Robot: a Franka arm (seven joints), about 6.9 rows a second.
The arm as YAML. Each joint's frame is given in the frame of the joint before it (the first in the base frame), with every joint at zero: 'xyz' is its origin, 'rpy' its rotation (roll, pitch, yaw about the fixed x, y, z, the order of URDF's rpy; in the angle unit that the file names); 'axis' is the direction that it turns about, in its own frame. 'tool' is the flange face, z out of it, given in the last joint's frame.
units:
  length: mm
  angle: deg
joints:
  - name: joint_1
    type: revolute
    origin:
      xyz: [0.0, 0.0, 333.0]
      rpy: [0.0, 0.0, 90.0]
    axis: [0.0, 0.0, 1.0]
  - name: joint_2
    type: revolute
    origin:
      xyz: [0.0, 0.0, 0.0]
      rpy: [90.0, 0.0, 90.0]
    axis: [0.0, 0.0, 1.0]
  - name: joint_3
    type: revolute
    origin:
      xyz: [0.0, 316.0, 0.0]
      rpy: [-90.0, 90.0, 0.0]
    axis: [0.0, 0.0, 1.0]
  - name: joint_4
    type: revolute
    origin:
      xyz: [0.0, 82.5, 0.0]
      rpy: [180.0, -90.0, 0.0]
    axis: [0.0, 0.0, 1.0]
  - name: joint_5
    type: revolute
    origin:
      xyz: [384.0, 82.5, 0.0]
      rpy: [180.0, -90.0, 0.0]
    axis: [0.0, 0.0, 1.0]
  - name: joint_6
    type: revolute
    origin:
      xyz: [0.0, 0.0, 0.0]
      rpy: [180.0, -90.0, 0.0]
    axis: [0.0, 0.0, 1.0]
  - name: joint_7
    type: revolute
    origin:
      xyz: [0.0, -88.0, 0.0]
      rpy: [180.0, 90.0, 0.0]
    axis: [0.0, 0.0, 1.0]
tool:
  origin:
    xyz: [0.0, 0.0, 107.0]
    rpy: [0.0, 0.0, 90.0]
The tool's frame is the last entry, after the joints.
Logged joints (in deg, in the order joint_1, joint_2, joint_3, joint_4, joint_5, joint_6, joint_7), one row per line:
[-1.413, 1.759, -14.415, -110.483, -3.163, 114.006, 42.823]
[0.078, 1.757, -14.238, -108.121, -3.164, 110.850, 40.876]
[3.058, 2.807, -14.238, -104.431, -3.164, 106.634, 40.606]
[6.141, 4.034, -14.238, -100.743, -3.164, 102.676, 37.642]
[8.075, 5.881, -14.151, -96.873, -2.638, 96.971, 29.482]
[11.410, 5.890, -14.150, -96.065, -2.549, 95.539, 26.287]
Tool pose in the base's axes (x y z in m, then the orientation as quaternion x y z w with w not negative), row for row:
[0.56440, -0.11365, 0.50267, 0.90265, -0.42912, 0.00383, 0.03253]
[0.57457, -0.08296, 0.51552, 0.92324, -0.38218, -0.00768, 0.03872]
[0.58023, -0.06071, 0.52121, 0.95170, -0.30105, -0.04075, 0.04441]
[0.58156, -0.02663, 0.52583, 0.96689, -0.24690, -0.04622, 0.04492]
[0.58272, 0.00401, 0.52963, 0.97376, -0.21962, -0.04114, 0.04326]
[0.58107, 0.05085, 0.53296, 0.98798, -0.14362, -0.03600, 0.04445]
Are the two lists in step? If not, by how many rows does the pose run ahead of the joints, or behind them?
The pose runs 2 rows ahead of the joints: the pose in row i belongs to the joints in row i + 2.
